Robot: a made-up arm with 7 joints. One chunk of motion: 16 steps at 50 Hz.
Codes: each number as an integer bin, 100 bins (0 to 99) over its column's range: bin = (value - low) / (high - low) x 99, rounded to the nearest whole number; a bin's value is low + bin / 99 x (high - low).
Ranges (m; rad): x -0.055..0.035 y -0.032..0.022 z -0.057..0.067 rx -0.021..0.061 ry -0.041..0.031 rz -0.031..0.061
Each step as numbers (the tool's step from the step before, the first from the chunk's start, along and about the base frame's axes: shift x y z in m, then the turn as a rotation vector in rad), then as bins.
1 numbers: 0.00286 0.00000 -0.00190 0.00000 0.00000 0.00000
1 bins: 64 59 44 25 56 33
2 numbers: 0.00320 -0.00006 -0.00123 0.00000 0.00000 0.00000
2 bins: 64 59 45 25 56 33
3 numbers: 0.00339 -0.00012 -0.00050 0.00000 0.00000 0.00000
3 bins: 64 58 45 25 56 33
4 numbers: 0.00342 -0.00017 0.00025 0.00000 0.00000 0.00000
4 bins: 64 58 46 25 56 33
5 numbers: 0.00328 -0.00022 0.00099 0.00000 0.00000 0.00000
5 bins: 64 58 46 25 56 33
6 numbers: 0.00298 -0.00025 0.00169 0.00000 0.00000 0.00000
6 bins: 64 58 47 25 56 33
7 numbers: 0.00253 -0.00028 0.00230 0.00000 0.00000 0.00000
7 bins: 63 58 47 25 56 33
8 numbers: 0.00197 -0.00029 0.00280 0.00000 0.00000 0.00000
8 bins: 63 58 48 25 56 33
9 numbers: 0.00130 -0.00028 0.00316 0.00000 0.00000 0.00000
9 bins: 62 58 48 25 56 33
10 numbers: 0.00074 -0.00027 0.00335 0.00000 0.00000 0.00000
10 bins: 61 58 48 25 56 33
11 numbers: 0.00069 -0.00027 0.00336 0.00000 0.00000 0.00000
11 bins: 61 58 48 25 56 33
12 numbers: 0.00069 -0.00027 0.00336 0.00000 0.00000 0.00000
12 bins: 61 58 48 25 56 33
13 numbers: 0.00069 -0.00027 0.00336 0.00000 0.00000 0.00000
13 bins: 61 58 48 25 56 33
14 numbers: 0.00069 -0.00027 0.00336 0.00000 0.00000 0.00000
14 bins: 61 58 48 25 56 33
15 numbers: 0.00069 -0.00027 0.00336 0.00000 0.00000 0.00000
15 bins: 61 58 48 25 56 33
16 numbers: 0.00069 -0.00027 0.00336 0.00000 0.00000 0.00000
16 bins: 61 58 48 25 56 33
